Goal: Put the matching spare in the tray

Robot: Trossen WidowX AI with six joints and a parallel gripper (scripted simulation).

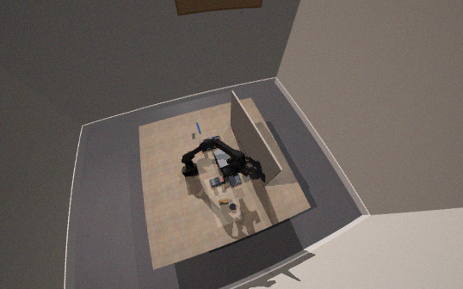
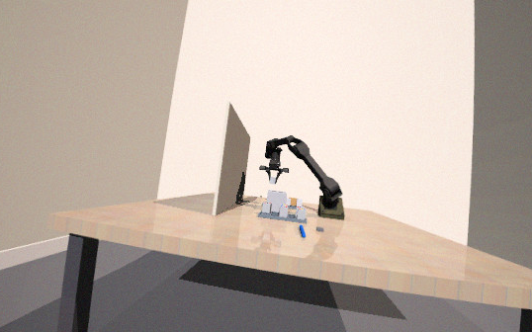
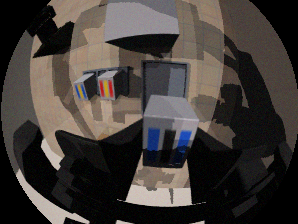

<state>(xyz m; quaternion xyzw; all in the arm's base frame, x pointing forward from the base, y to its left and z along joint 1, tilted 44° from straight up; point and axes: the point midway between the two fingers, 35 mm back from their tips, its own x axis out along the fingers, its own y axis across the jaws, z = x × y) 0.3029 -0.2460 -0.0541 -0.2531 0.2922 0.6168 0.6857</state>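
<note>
Right now the dark tray is 14 cm below my gripper tip. From my gripper tip the other things lie so: holder 14 cm behind, 13 cm below, 3 cm to the left; tall upright board 21 cm ahead, 18 cm to the left, 8 cm above; grey mounted unit 18 cm to the left, 9 cm below, 3 cm behind.
</note>
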